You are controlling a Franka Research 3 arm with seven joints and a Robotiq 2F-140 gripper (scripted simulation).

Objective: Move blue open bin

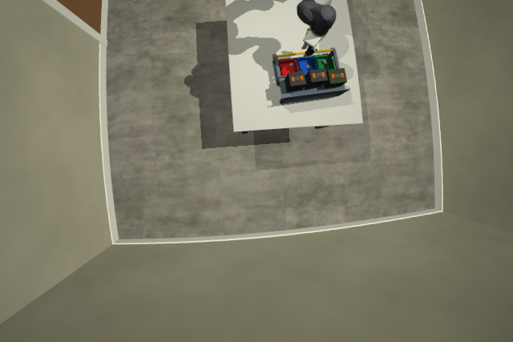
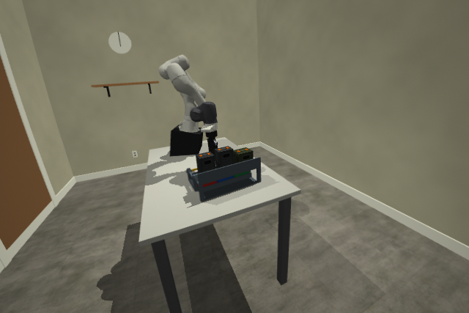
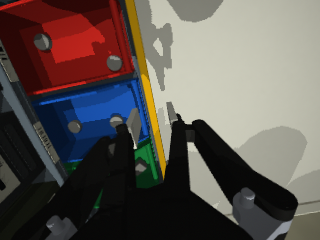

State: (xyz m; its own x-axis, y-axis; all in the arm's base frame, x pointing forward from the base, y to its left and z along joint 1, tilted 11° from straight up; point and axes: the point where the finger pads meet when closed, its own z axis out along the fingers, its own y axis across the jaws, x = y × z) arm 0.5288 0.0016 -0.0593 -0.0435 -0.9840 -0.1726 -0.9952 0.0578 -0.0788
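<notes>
Now: hand 4 cm above the yellow bar. Round my hand: red bin (10 cm ahead, 12 cm to the right, 5 cm below); blue open bin (10 cm ahead, 1 cm to the right, 5 cm below); green bin (11 cm ahead, 11 cm to the left, 5 cm below).
</notes>
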